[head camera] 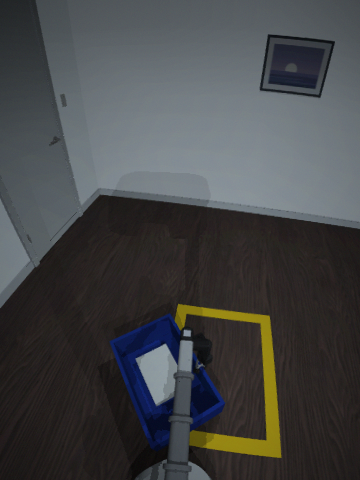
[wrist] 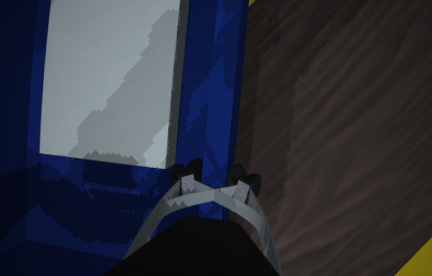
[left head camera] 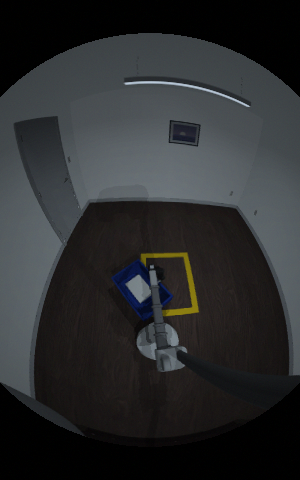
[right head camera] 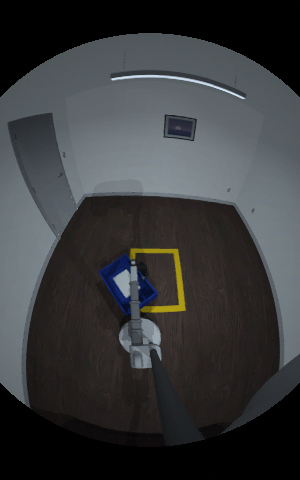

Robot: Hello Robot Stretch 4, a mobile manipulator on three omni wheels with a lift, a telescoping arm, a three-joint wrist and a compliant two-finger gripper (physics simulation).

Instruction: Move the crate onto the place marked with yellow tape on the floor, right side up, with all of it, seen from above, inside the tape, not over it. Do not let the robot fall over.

Scene:
same spot on wall: (right head camera: 112,135) = (head camera: 162,79)

